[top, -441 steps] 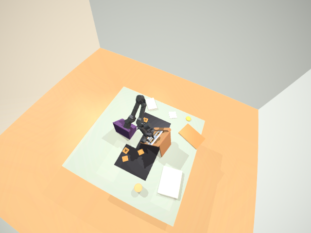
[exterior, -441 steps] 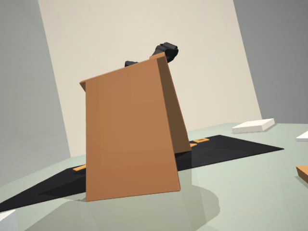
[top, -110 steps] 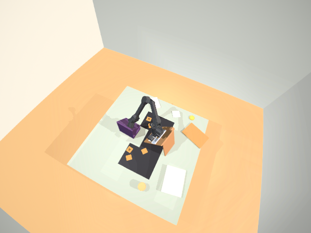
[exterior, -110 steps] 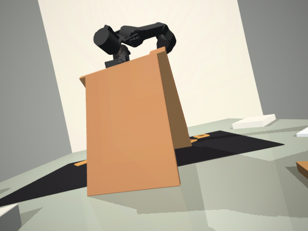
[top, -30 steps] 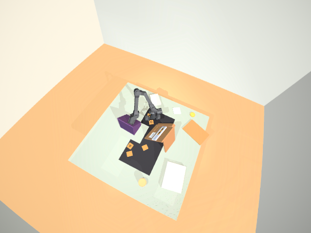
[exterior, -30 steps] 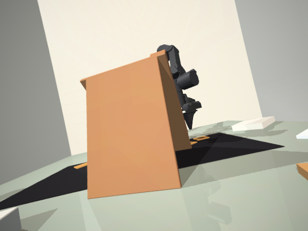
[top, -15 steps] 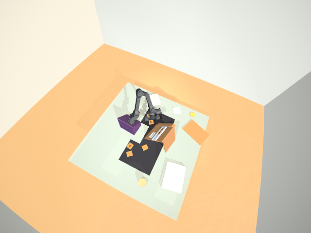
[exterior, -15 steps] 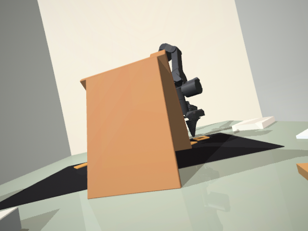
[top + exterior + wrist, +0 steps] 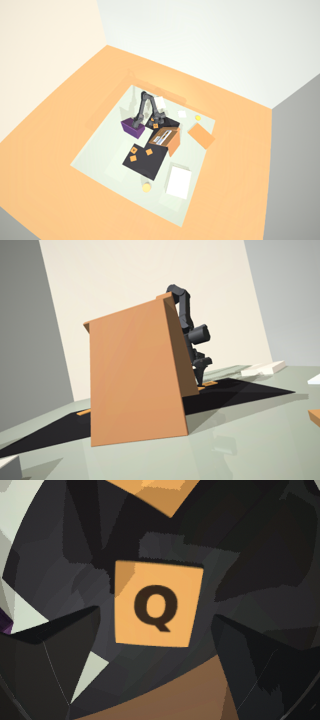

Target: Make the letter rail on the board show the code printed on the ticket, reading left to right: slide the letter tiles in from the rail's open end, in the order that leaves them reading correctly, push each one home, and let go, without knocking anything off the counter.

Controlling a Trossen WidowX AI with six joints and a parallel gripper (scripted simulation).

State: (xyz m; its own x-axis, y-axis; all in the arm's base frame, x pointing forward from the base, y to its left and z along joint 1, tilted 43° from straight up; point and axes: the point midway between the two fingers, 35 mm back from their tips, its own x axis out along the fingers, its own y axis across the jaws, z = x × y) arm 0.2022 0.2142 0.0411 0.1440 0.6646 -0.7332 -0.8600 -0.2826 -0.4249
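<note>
Now: the orange tile marked q 20 mm below my gripper tip. Round my gripper tip: white ticket (190 mm to the right, 90 mm ahead, 70 mm above); black mat (200 mm to the right, 20 mm below, 20 mm ahead); yellow disc (480 mm ahead, 320 mm to the left, 10 mm below).
</note>
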